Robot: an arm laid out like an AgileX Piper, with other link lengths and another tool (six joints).
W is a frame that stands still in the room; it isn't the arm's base.
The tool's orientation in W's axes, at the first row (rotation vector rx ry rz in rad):
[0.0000, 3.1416, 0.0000]
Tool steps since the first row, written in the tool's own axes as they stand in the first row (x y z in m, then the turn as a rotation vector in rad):
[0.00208, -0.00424, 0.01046, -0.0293, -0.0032, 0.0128]
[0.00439, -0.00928, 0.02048, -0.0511, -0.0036, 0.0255]
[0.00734, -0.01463, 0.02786, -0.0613, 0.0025, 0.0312]
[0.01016, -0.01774, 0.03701, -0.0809, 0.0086, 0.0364]
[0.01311, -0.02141, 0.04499, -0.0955, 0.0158, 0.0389]
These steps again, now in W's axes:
[-0.00208, -0.00424, -0.01046, 0.0293, -0.0032, -0.0128]
[-0.00439, -0.00928, -0.02048, 0.0511, -0.0036, -0.0255]
[-0.00734, -0.01463, -0.02786, 0.0613, 0.0025, -0.0312]
[-0.01016, -0.01774, -0.03701, 0.0809, 0.0086, -0.0364]
[-0.01311, -0.02141, -0.04499, 0.0955, 0.0158, -0.0389]

